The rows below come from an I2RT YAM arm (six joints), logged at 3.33 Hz.
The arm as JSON. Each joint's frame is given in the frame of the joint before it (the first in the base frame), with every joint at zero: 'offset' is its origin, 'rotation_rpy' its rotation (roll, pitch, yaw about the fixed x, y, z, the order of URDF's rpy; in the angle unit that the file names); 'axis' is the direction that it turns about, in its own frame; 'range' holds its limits. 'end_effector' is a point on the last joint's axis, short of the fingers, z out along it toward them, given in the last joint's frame.
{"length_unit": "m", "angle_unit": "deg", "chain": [
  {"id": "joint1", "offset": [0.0, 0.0, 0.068], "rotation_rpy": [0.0, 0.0, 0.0], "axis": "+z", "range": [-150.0, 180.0]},
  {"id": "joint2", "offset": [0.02, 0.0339, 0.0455], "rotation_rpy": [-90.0, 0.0, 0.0], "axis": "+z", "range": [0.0, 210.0]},
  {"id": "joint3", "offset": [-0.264, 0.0, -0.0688], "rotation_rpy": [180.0, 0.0, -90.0], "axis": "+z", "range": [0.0, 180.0]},
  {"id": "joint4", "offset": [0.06, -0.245, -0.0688], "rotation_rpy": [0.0, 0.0, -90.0], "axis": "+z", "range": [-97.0, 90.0]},
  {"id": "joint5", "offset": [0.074, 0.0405, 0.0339], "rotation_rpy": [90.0, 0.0, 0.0], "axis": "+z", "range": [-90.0, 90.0]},
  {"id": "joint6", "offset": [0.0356, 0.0, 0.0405], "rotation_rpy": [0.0, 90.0, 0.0], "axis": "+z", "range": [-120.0, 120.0]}
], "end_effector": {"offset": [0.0, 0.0, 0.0], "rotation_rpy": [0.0, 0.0, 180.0]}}
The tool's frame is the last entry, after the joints.
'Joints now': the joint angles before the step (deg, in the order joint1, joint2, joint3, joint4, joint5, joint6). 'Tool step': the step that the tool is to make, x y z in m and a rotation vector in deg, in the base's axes. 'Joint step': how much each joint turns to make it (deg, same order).
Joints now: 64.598 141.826 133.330 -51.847 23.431 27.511
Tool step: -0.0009 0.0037 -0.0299 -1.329 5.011 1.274
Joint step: 0.004 2.745 -0.847 -0.043 -4.091 0.778
